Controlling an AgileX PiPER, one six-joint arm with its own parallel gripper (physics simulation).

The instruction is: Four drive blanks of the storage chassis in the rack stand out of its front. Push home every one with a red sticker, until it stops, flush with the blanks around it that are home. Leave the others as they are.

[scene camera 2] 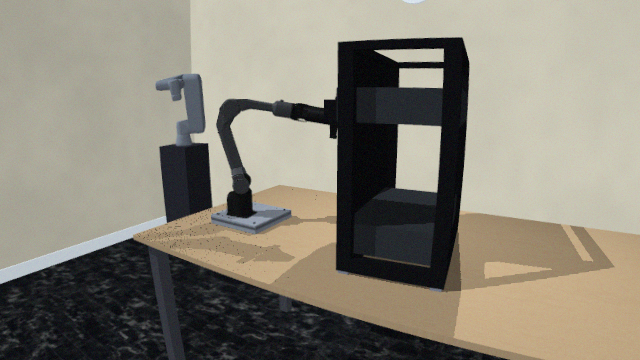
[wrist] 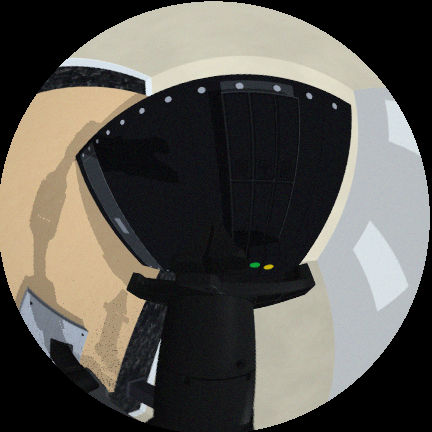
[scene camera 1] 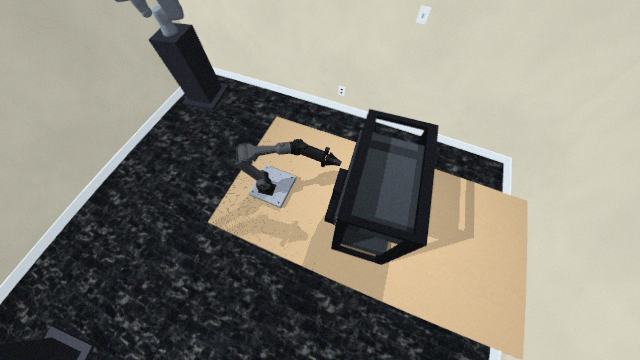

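Visible: my gripper [wrist: 215,221]. Visible too: a black rack [scene camera 2: 374,218] [wrist: 268,154] [scene camera 1: 387,194].
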